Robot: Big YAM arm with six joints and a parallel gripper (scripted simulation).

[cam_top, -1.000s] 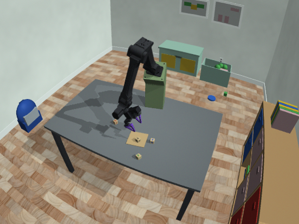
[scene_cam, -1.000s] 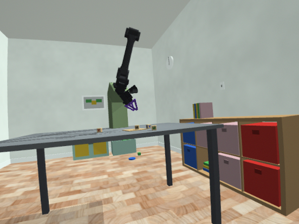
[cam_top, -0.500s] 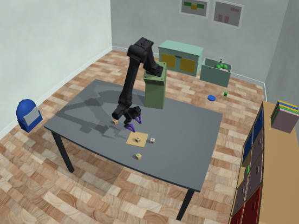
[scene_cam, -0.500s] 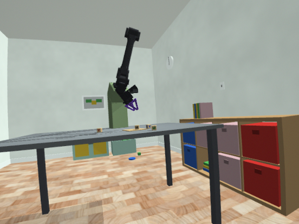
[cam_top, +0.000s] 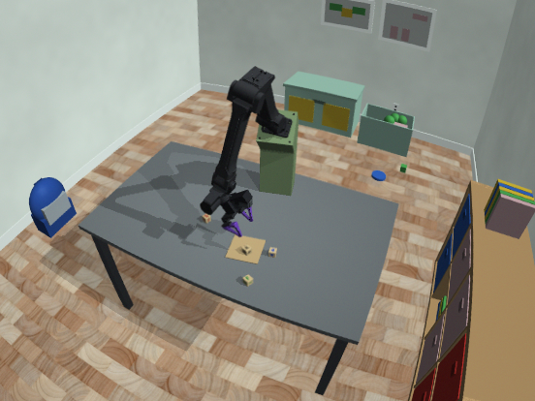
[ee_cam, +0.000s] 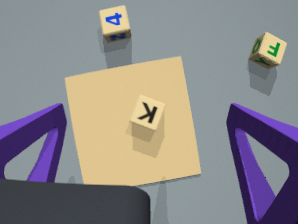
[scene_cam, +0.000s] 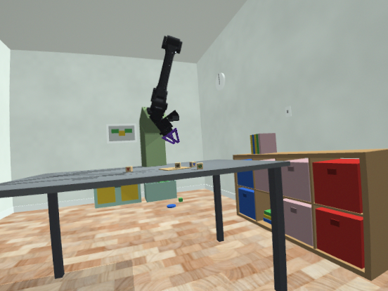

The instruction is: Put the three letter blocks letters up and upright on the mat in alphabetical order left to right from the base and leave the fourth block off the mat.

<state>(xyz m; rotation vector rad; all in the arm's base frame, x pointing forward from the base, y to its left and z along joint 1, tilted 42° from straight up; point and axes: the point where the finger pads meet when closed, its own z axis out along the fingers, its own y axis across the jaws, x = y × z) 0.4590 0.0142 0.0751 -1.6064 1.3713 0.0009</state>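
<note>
The wooden block lies 13 cm below my hand. Round my hand: mat 2 cm behind, 1 cm to the right, 15 cm below.
</note>
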